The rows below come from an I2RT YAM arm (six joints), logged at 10 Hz.
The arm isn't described. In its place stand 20 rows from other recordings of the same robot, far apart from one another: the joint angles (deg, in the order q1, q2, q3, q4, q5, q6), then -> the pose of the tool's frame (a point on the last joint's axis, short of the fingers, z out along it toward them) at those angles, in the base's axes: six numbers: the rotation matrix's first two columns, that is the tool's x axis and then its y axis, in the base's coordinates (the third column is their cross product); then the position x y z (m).
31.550, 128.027, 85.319, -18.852, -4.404, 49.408 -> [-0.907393 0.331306 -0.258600 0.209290 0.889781 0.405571 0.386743 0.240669 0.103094]
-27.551, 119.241, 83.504, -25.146, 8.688, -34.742 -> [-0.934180 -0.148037 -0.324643 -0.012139 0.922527 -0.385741 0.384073 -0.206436 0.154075]
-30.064, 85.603, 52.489, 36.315, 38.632, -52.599 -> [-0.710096 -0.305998 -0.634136 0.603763 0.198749 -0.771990 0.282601 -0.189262 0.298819]
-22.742, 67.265, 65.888, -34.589, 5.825, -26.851 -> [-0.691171 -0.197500 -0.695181 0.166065 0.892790 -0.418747 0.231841 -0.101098 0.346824]
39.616, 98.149, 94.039, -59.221, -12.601, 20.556 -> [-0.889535 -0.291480 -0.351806 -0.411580 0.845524 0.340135 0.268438 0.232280 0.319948]
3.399, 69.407, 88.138, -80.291, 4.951, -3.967 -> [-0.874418 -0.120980 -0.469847 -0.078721 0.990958 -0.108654 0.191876 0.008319 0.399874]
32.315, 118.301, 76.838, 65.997, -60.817, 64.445 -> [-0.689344 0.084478 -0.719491 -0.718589 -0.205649 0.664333 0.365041 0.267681 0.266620]
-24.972, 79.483, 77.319, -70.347, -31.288, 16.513 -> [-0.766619 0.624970 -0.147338 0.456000 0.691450 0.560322 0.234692 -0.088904 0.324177]
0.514, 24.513, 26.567, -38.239, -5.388, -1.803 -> [-0.587413 -0.036595 -0.808460 -0.103249 0.994203 0.030016 0.110784 0.004337 0.227164]
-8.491, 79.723, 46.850, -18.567, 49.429, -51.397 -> [-0.923546 -0.376028 0.075273 -0.252295 0.447954 -0.857720 0.264823 -0.066877 0.214709]
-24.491, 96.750, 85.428, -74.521, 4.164, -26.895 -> [-0.998657 -0.040844 -0.031889 -0.037566 0.994538 -0.097379 0.281928 -0.131269 0.277187]
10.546, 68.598, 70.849, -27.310, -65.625, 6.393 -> [-0.512542 -0.048676 -0.857281 -0.834845 0.261765 0.484265 0.236363 0.076988 0.391308]
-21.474, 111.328, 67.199, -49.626, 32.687, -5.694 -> [-0.951308 0.284499 0.118633 0.181703 0.828472 -0.529733 0.297115 -0.137541 0.128161]
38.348, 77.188, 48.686, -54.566, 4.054, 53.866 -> [-0.953508 0.272906 -0.127849 0.267772 0.961848 0.056092 0.173009 0.133661 0.198035]
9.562, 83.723, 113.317, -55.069, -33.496, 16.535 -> [-0.585851 0.141990 -0.797883 -0.483069 0.729326 0.484486 0.261159 0.063918 0.504487]
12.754, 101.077, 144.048, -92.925, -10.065, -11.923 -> [-0.662967 -0.358626 -0.657162 -0.474236 0.880395 -0.002024 0.270990 0.067718 0.500001]
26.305, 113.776, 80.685, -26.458, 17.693, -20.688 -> [-0.622592 -0.683219 -0.381564 -0.538804 0.727868 -0.424144 0.380537 0.176046 0.178571]
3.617, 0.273, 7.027, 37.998, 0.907, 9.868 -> [0.683354 0.214896 -0.697744 -0.171510 0.976206 0.132686 0.069970 0.003859 0.280315]
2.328, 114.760, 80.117, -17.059, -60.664, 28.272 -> [-0.955729 0.193397 -0.221765 -0.121541 0.426901 0.896093 0.421300 0.048188 0.191559]
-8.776, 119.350, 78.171, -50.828, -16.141, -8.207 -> [-0.999866 0.015611 -0.004997 0.013588 0.959908 0.279986 0.366698 -0.046596 0.119333]
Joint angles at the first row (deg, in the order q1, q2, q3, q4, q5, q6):
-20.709, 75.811, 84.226, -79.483, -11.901, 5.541
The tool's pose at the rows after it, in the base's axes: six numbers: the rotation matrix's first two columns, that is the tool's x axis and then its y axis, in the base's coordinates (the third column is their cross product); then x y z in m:
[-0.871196 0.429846 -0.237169 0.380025 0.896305 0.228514 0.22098 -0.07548 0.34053]
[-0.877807 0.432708 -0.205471 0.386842 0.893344 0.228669 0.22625 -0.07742 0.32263]
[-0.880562 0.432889 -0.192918 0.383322 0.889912 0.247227 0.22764 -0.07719 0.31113]
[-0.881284 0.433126 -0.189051 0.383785 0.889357 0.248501 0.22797 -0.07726 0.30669]
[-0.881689 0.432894 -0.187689 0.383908 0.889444 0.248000 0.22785 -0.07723 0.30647]
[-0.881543 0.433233 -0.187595 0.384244 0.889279 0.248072 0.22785 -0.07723 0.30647]
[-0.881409 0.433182 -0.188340 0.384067 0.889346 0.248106 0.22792 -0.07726 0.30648]
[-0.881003 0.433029 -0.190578 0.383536 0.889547 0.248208 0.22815 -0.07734 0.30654]
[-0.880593 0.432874 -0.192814 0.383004 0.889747 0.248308 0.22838 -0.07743 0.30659]
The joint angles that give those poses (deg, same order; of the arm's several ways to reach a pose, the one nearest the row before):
-20.709, 77.800, 81.122, -78.368, -12.229, 5.519
-20.710, 78.740, 77.844, -76.008, -12.317, 5.540
-20.709, 78.762, 75.220, -73.996, -13.475, 5.519
-20.709, 78.760, 74.213, -73.209, -13.562, 5.519
-20.710, 78.762, 74.173, -73.254, -13.540, 5.497
-20.710, 78.762, 74.173, -73.254, -13.540, 5.519
-20.710, 78.761, 74.170, -73.209, -13.541, 5.518
-20.709, 78.761, 74.172, -73.079, -13.540, 5.520
-20.710, 78.762, 74.172, -72.948, -13.540, 5.519

